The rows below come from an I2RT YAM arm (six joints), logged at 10 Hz.
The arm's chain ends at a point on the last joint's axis. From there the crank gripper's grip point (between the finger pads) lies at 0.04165 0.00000 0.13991 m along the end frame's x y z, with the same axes.
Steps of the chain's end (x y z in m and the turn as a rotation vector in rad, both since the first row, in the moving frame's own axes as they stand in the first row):
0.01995, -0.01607, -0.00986, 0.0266, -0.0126, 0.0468
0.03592, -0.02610, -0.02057, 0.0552, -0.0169, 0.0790
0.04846, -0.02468, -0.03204, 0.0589, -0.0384, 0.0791
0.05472, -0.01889, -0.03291, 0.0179, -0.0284, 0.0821
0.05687, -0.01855, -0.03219, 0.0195, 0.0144, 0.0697
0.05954, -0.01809, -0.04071, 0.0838, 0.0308, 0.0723
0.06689, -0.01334, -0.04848, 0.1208, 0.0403, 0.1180
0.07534, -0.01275, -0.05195, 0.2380, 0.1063, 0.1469
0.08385, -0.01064, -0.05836, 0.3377, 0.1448, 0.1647
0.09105, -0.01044, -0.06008, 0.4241, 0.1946, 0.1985
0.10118, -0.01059, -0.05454, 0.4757, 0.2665, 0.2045
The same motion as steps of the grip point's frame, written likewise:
0.01823, -0.01789, -0.00937, 0.0266, -0.0126, 0.0468
0.03373, -0.03064, -0.02001, 0.0552, -0.0169, 0.0790
0.04326, -0.02988, -0.03069, 0.0589, -0.0384, 0.0791
0.05070, -0.01815, -0.03178, 0.0179, -0.0284, 0.0821
0.05887, -0.01830, -0.03280, 0.0195, 0.0144, 0.0697
0.06413, -0.02657, -0.04242, 0.0838, 0.0308, 0.0723
0.07317, -0.02483, -0.05099, 0.1208, 0.0403, 0.1180
0.09174, -0.03792, -0.06031, 0.2380, 0.1063, 0.1469
0.10642, -0.04729, -0.07240, 0.3377, 0.1448, 0.1647
0.12131, -0.05502, -0.08103, 0.4241, 0.1946, 0.1985
0.14072, -0.05913, -0.08327, 0.4757, 0.2665, 0.2045

